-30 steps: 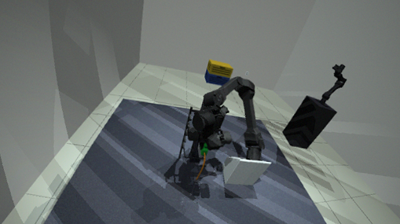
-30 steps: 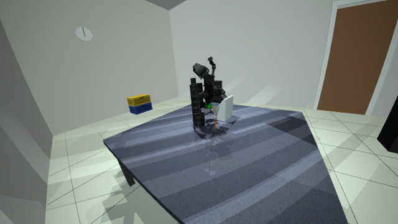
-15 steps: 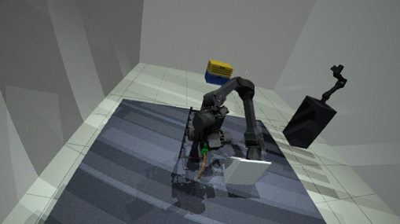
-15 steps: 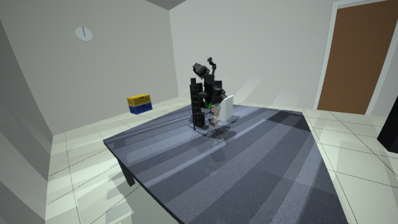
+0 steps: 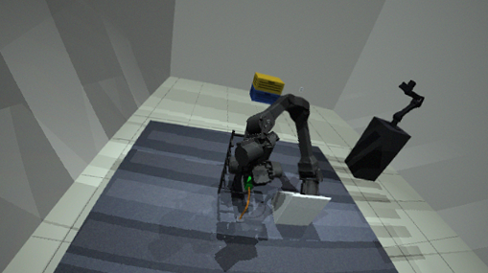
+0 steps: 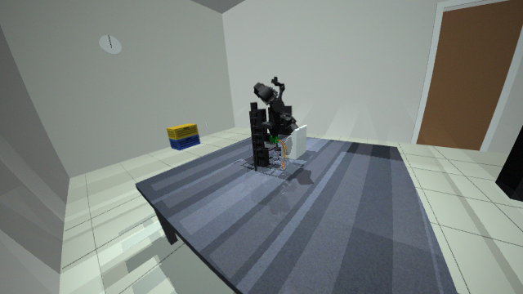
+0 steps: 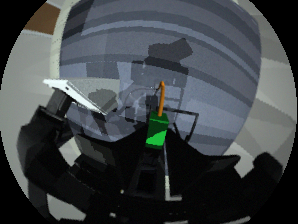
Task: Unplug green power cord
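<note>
Now: gripper tip 1 cm short of the green plug and 2 cm to the left of it.
</note>
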